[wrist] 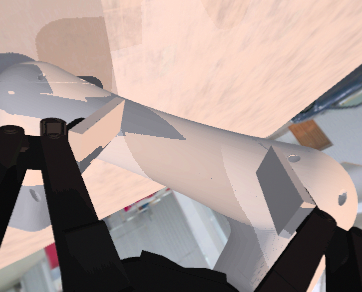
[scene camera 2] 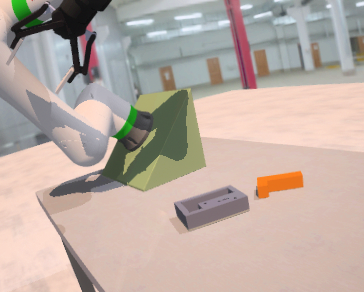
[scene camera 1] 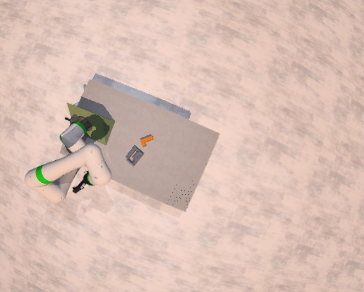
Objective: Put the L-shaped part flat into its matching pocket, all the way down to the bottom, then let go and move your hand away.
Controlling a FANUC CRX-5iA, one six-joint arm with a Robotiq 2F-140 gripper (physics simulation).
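Where they show: gripper, fingertip midpoint: (wrist: 193, 138) (scene camera 2: 33, 76) (scene camera 1: 79, 180); arm's base, link origin: (scene camera 2: 139, 131) (scene camera 1: 84, 123).
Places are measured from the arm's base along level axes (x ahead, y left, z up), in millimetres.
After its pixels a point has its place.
Observation:
The orange L-shaped part (scene camera 1: 146, 140) {x 539, y 80, z -110 mm} (scene camera 2: 284, 182) {x 556, y 85, z -121 mm} lies on the table, apart from the pocket block. The grey block (scene camera 1: 129, 158) {x 457, y -133, z -132 mm} (scene camera 2: 216, 214) {x 540, y -111, z -122 mm} has an L-shaped pocket in its top, with a raised inner piece, and no part lies in the pocket. My gripper (scene camera 1: 76, 189) (scene camera 2: 40, 67) {x 279, y -354, z 243 mm} (wrist: 193, 138) {x 279, y -354, z 243 mm} is open and empty. It is high up beside the arm at the left, far from both the part and the block. In the wrist view the arm's own pale link shows behind the wide-apart finger pads; the orange part and the block do not show there.
A green wedge-shaped block (scene camera 1: 109, 131) {x 193, y 16, z -105 mm} (scene camera 2: 175, 173) {x 194, y 0, z -123 mm} stands at the table's left end, close to the arm's base mount. The table (scene camera 1: 175, 150) {x 807, y 103, z -140 mm} (scene camera 2: 300, 240) {x 733, y -76, z -140 mm} bears all these things. A grey strip (scene camera 1: 142, 94) runs along the table's far edge in scene camera 1.

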